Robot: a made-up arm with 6 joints. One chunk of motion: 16 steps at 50 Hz.
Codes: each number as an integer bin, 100 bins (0 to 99) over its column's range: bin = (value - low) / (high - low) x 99, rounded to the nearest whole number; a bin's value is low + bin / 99 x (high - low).
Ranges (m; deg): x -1.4..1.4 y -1.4..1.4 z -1.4..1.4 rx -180..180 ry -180..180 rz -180..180
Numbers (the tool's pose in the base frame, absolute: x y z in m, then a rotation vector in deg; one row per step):
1: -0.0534 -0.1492 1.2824 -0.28 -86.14 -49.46
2: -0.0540 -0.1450 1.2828 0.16 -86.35 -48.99
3: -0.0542 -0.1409 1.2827 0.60 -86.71 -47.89
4: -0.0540 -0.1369 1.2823 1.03 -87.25 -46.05
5: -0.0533 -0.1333 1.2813 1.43 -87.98 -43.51
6: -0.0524 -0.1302 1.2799 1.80 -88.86 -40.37
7: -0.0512 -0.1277 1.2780 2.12 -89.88 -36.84
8: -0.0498 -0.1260 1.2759 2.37 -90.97 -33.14
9: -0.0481 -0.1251 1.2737 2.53 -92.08 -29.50
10: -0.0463 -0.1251 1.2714 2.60 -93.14 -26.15
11: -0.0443 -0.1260 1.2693 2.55 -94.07 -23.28
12: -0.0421 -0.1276 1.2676 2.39 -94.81 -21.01
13: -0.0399 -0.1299 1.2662 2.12 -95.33 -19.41
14: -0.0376 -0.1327 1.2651 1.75 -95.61 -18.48
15: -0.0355 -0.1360 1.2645 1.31 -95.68 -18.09
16: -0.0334 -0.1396 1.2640 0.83 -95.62 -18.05
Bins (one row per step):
1: 48 44 95 49 26 36
2: 48 44 95 50 26 36
3: 48 45 95 50 26 36
4: 48 45 95 50 26 37
5: 48 45 95 50 25 38
6: 48 45 95 50 25 38
7: 48 45 95 50 25 39
8: 48 45 95 50 24 40
9: 48 45 95 50 24 41
10: 48 45 94 50 24 42
11: 48 45 94 50 24 43
12: 48 45 94 50 23 44
13: 48 45 94 50 23 44
14: 48 45 94 50 23 44
15: 48 45 94 50 23 45
16: 48 45 94 50 23 45

